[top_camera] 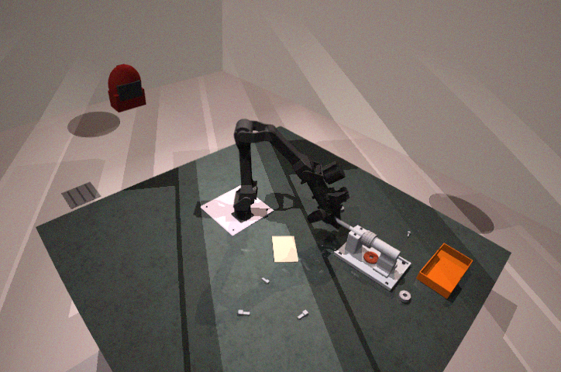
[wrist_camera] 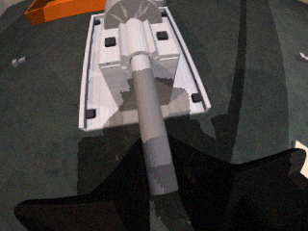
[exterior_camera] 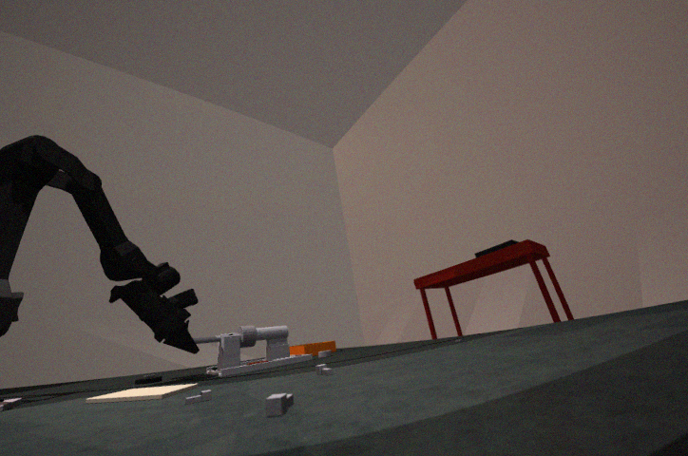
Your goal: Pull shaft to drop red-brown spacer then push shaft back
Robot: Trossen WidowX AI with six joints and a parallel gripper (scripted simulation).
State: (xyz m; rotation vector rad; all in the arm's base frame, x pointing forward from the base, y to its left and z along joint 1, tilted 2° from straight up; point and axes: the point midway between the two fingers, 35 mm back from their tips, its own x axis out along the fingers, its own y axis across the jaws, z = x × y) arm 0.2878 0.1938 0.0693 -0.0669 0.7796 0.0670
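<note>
The shaft is 60 mm ahead of my gripper tip and 30 mm above it. The rest, counted from my gripper tip: orange tray: 360 mm ahead, 160 mm to the left, 40 mm below; then cream pad: 190 mm to the right, 80 mm behind, 50 mm below.
</note>
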